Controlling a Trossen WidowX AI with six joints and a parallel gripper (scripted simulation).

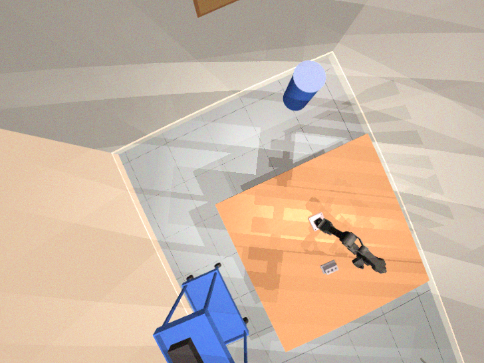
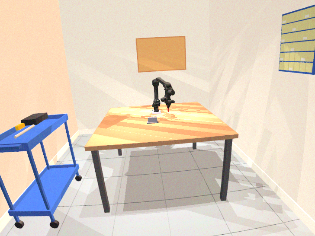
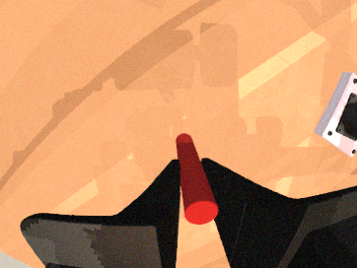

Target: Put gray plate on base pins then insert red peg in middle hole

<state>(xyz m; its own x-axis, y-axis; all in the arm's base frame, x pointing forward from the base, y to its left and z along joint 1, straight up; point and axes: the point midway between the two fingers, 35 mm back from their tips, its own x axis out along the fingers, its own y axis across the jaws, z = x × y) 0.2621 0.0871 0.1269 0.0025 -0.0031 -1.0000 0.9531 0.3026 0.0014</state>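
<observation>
My gripper tip is now 200 mm to the left of the gray plate, 80 mm short of it and 70 mm above it.
</observation>
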